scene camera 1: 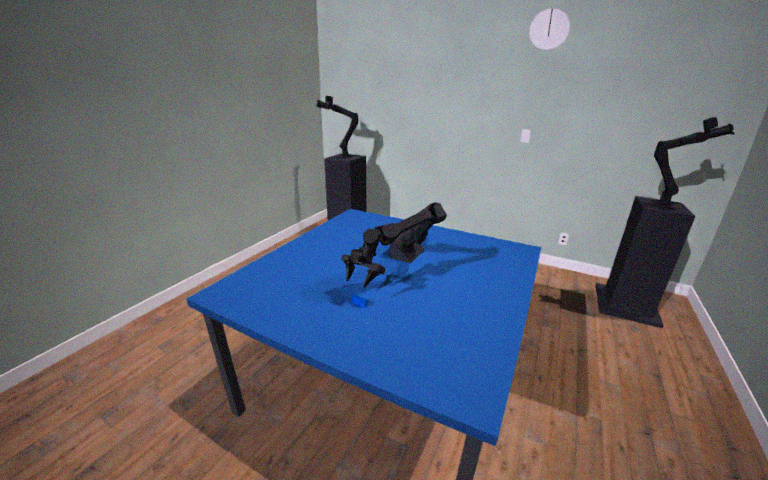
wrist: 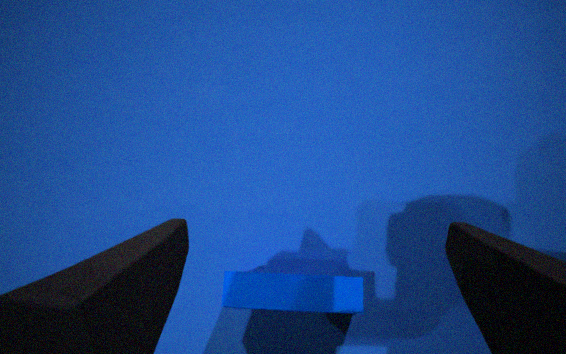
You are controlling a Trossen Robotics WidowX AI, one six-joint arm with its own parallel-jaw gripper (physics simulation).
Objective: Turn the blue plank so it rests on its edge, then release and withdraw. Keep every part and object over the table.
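The blue plank (scene camera 1: 359,301) (wrist: 280,291) lies on the blue table (scene camera 1: 430,339) (wrist: 280,110). In the wrist view it is low in the middle, and a long, narrow bright blue face shows, running left to right; its right part is brighter. It looks as if it rests on its edge, but its sides are hard to make out in the shadow. My gripper (scene camera 1: 357,283) (wrist: 318,235) is open, with its fingers wide apart and empty. It hangs above the table, on the arm's side of the plank in the scene view, apart from the plank.
The arm's base (scene camera 1: 406,250) stands on the far part of the table. Arm shadows fall around the plank. Two other dark arms stand on pedestals (scene camera 1: 345,183) (scene camera 1: 645,260) off the table, beyond its far side and to the right.
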